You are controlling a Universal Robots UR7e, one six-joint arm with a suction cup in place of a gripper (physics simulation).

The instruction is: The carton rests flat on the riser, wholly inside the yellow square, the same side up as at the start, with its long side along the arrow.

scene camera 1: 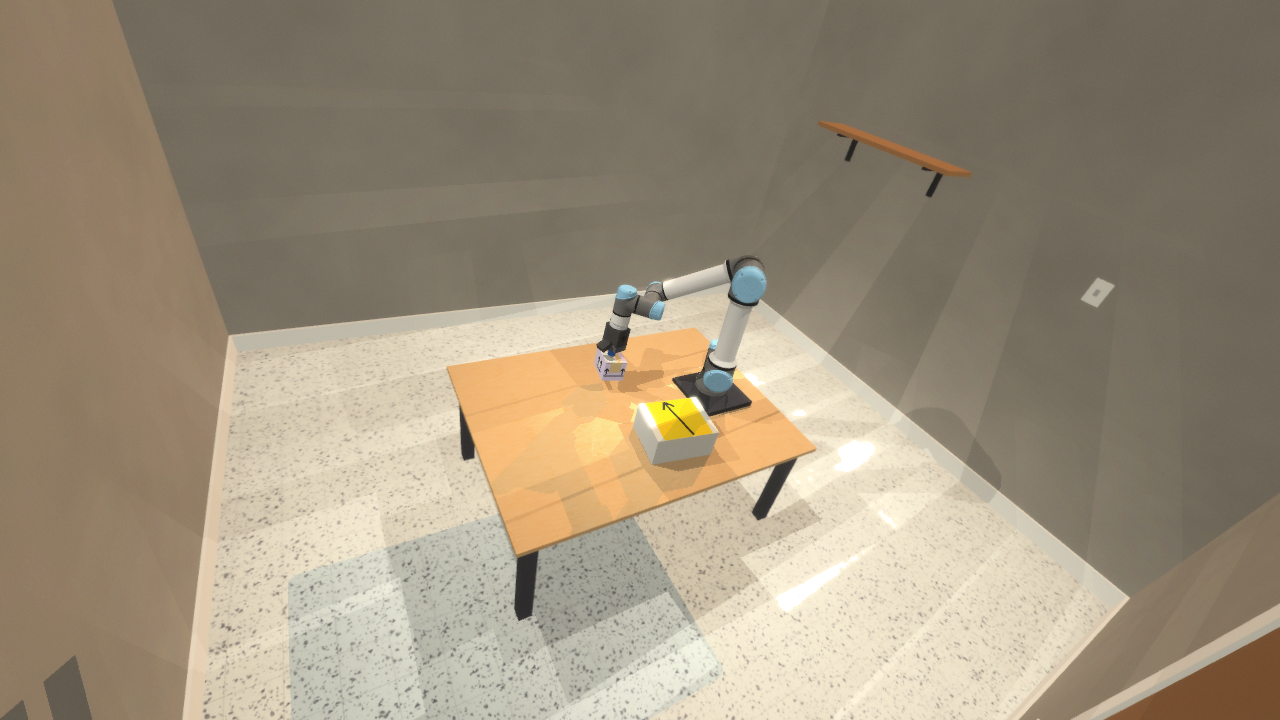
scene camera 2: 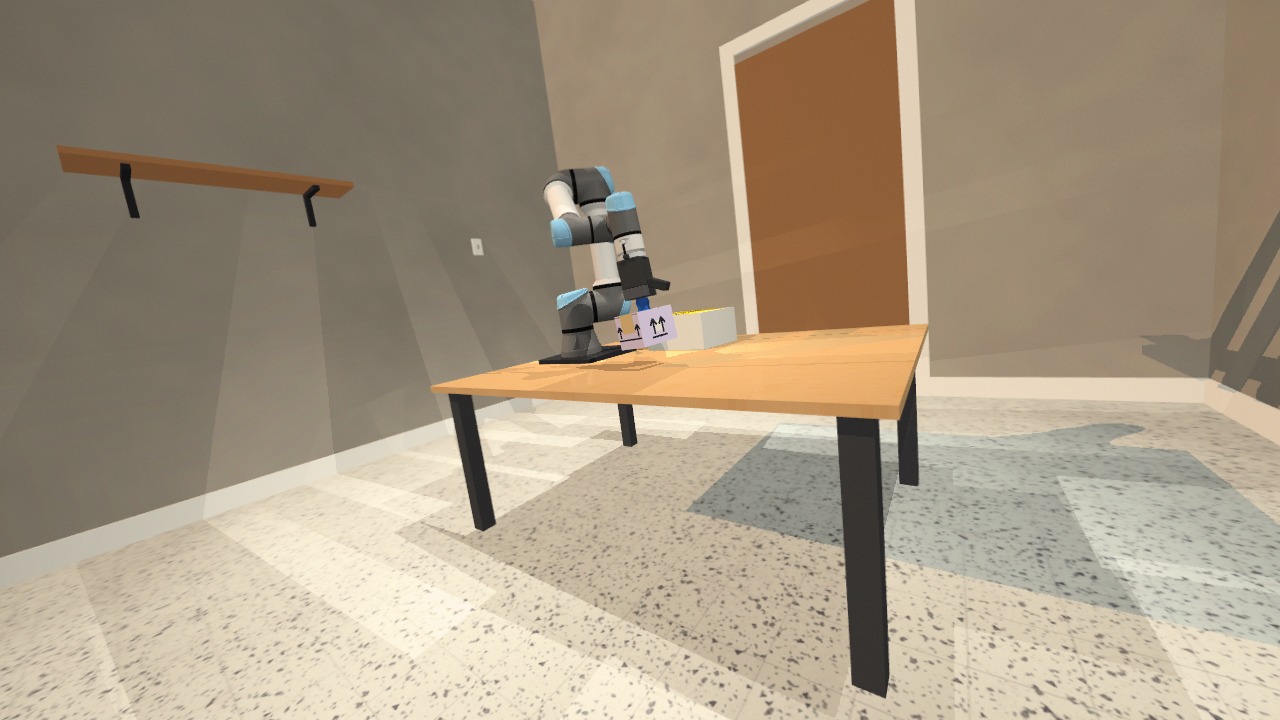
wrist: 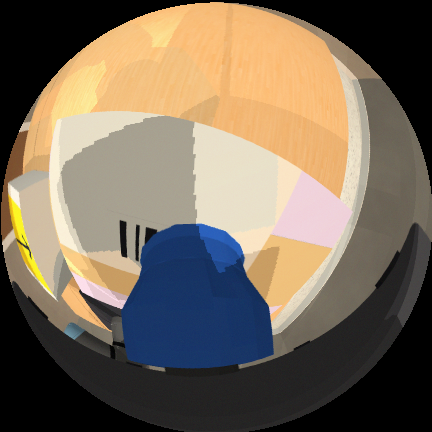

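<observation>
The lilac and white carton hangs slightly tilted from my blue suction cup, which is on its top face. Black upright arrows show on its sides. It hangs a little above the table, apart from the riser, with a shadow below it in the scene camera 2 view. The white riser stands on the table. The yellow square on its top bears a black arrow. The cup hides part of the carton's top in the wrist view.
The wooden table has black legs. The arm's black base plate lies behind the riser in the scene camera 1 view. A wall shelf is mounted away from the table.
</observation>
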